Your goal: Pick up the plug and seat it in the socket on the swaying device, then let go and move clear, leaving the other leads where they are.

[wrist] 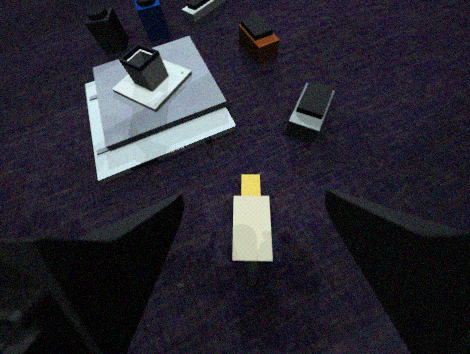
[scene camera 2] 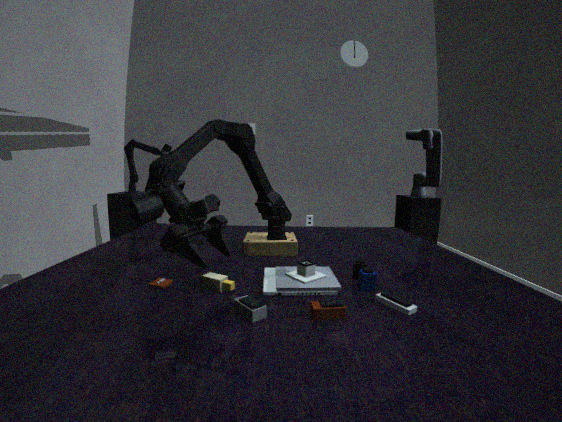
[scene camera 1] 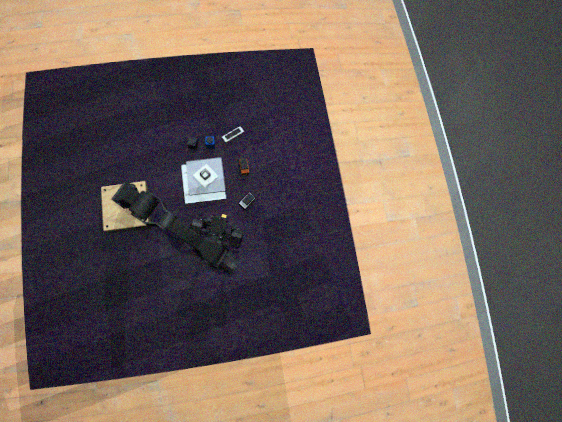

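Observation:
The cream plug with a yellow tip lies on the dark mat. In scene camera 1 its yellow tip shows beside the arm, which hides the rest. My gripper is open and empty, above the plug. In the wrist view the plug lies between the two fingers, apart from both, with its tip pointing away. The square socket stands upright on a white diamond plate on the device's grey platform. The platform sits offset over a white base.
Near the device stand a grey block, an orange one, a white strip, a blue block and a black one. An orange piece lies left of the plug.

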